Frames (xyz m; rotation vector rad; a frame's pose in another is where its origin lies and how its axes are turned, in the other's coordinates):
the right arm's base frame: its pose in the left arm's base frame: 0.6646 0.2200 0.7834 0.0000 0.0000 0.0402
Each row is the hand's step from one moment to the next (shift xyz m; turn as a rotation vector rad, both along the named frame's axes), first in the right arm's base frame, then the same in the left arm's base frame.
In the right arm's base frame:
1: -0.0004 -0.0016 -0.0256 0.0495 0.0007 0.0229
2: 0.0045 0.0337 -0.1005 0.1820 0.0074 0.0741
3: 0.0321 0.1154 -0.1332 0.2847 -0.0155 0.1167
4: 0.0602 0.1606 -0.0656 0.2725 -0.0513 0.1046
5: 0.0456 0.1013 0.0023 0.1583 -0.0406 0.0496
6: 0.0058 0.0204 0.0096 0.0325 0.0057 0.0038
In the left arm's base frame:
1: -0.0003 -0.0016 -0.0256 0.0494 0.0027 0.0229
2: 0.0031 0.0339 -0.1005 0.1816 0.0147 0.0741
3: 0.0274 0.1166 -0.1332 0.2851 -0.0040 0.1167
4: 0.0537 0.1629 -0.0656 0.2743 -0.0403 0.1046
5: 0.0415 0.1031 0.0023 0.1598 -0.0342 0.0496
6: 0.0050 0.0206 0.0096 0.0322 0.0070 0.0038

